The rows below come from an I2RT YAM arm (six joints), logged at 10 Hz.
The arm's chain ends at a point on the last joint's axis. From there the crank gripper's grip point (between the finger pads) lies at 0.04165 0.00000 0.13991 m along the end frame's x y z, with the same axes.
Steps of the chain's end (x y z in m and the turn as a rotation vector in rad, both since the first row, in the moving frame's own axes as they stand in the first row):
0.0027, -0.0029, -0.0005, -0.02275, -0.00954, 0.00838
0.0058, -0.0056, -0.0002, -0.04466, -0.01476, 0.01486
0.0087, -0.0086, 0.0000, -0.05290, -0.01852, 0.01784
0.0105, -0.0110, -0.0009, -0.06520, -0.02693, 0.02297
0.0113, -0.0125, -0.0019, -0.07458, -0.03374, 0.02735
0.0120, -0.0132, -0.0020, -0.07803, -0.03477, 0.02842
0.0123, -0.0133, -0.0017, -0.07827, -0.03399, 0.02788
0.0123, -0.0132, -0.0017, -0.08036, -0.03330, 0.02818
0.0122, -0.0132, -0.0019, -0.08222, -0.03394, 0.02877
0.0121, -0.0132, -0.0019, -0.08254, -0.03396, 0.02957
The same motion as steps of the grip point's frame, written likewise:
0.0013, 0.0006, -0.0001, -0.02275, -0.00954, 0.00838
0.0037, 0.0013, 0.0002, -0.04466, -0.01476, 0.01486
0.0060, -0.0005, 0.0005, -0.05290, -0.01852, 0.01784
0.0066, -0.0009, -0.0002, -0.06520, -0.02693, 0.02297
0.0064, -0.0010, -0.0010, -0.07458, -0.03374, 0.02735
0.0069, -0.0011, -0.0011, -0.07803, -0.03477, 0.02842
0.0074, -0.0012, -0.0008, -0.07827, -0.03399, 0.02788
0.0074, -0.0008, -0.0009, -0.08036, -0.03330, 0.02818
0.0073, -0.0005, -0.0011, -0.08222, -0.03394, 0.02877
0.0071, -0.0005, -0.0011, -0.08254, -0.03396, 0.02957

